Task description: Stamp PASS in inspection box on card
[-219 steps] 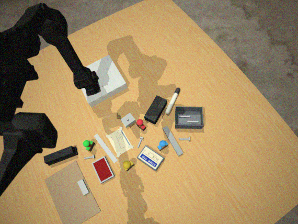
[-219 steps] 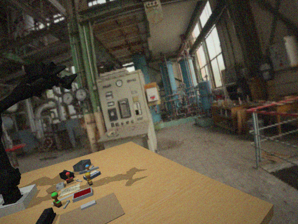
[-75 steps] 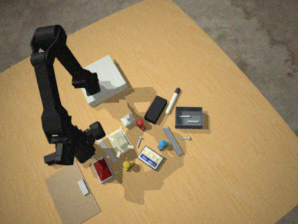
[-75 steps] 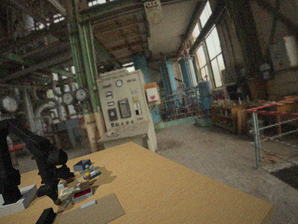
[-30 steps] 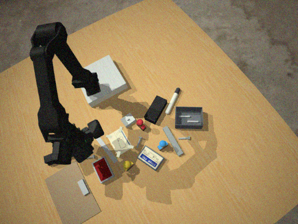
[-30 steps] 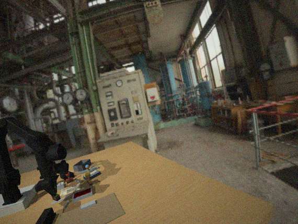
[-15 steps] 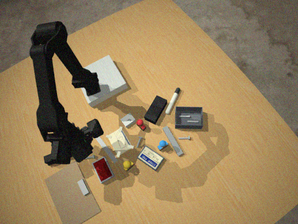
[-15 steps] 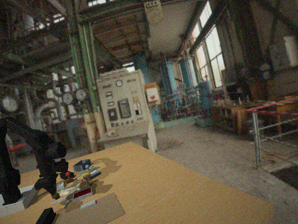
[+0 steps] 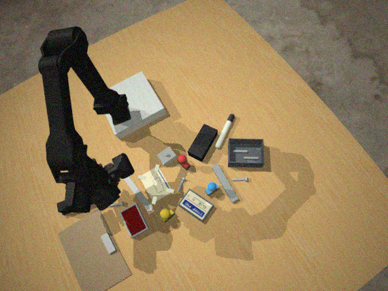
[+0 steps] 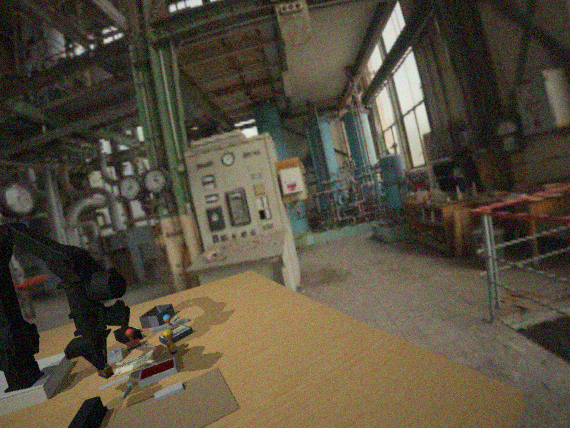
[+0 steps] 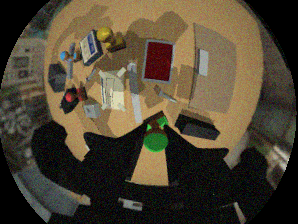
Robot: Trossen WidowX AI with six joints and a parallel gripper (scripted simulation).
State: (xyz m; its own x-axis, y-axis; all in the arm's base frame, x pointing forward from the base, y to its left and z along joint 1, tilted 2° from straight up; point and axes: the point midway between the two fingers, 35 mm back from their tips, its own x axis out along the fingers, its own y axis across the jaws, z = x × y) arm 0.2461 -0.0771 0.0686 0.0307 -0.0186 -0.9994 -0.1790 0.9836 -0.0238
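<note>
Now: gripper tip 11 cm short of the red ink pad, 3 cm to the right of it and 7 cm above it. From my gripper tip the other things lie so: yellow stamp (13 cm ahead, 13 cm to the left, 5 cm below); then green-knobbed stamp (right at my gripper tip); then cream card (2 cm ahead, 12 cm to the left, 7 cm below).
</note>
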